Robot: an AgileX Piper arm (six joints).
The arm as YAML. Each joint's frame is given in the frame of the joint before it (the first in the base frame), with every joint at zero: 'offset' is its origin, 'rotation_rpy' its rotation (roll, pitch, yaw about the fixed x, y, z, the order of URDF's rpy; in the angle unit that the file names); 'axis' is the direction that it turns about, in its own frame. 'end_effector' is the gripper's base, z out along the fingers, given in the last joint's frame.
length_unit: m
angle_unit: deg
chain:
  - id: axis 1
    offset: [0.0, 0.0, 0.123]
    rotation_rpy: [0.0, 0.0, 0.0]
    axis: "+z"
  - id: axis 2
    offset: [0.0, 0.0, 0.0]
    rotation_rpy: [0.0, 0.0, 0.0]
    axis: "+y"
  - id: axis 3
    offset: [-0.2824, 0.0, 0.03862]
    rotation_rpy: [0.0, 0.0, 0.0]
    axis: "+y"
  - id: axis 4
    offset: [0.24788, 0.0, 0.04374]
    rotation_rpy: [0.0, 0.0, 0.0]
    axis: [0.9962, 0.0, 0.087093]
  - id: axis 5
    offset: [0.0, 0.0, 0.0]
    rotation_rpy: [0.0, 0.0, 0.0]
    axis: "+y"
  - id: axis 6
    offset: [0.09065, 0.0, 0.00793]
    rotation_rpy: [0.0, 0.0, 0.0]
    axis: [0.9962, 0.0, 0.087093]
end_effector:
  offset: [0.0, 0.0, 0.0]
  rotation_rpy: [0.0, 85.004, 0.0]
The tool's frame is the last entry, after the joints.
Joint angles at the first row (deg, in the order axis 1, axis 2, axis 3, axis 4, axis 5, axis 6):
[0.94, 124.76, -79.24, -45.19, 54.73, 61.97]
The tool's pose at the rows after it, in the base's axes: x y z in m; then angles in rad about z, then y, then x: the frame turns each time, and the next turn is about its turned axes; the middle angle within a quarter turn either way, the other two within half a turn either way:
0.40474, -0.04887, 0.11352, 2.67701, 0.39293, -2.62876
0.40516, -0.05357, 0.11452, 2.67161, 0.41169, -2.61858
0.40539, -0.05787, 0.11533, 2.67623, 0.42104, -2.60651
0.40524, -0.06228, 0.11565, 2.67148, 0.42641, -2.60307
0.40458, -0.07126, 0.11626, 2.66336, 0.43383, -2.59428
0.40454, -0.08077, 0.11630, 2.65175, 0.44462, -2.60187
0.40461, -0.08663, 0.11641, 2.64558, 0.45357, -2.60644
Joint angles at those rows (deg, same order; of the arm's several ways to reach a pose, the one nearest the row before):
[0.67, 124.76, -79.24, -46.17, 54.73, 62.64]
[0.18, 124.76, -79.24, -47.57, 54.73, 63.83]
[-0.30, 124.76, -79.24, -48.66, 54.73, 64.15]
[-0.87, 124.76, -79.24, -49.15, 54.62, 64.35]
[-2.04, 124.76, -79.24, -50.03, 54.51, 64.53]
[-3.42, 124.76, -79.24, -50.60, 53.47, 64.64]
[-4.25, 124.76, -79.24, -51.10, 52.76, 64.82]

